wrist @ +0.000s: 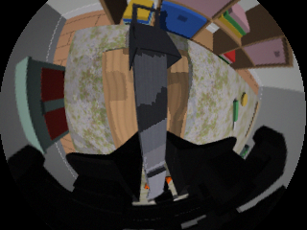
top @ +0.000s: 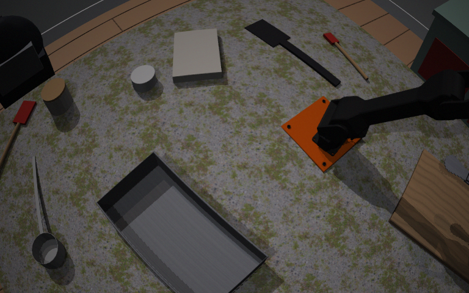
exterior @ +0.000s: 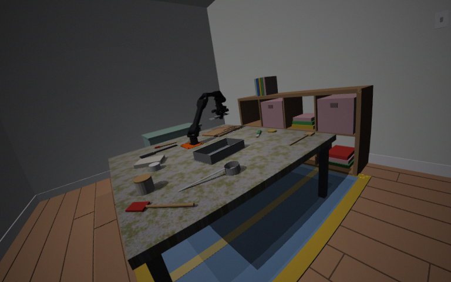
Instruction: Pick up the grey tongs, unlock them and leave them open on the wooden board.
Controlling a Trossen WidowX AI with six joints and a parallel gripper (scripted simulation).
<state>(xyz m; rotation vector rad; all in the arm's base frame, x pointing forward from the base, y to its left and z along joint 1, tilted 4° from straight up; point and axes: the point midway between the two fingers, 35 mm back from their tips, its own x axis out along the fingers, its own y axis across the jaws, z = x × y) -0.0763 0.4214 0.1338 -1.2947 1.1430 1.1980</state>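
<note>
My gripper tip is 10 mm to the left of the wooden board and 120 mm above it. Round my gripper tip: roasting tin 450 mm ahead, 500 mm to the right, 100 mm below; black spatula 110 mm behind, 680 mm to the right, 120 mm below; pale block 90 mm ahead, 820 mm to the right, 110 mm below.
</note>
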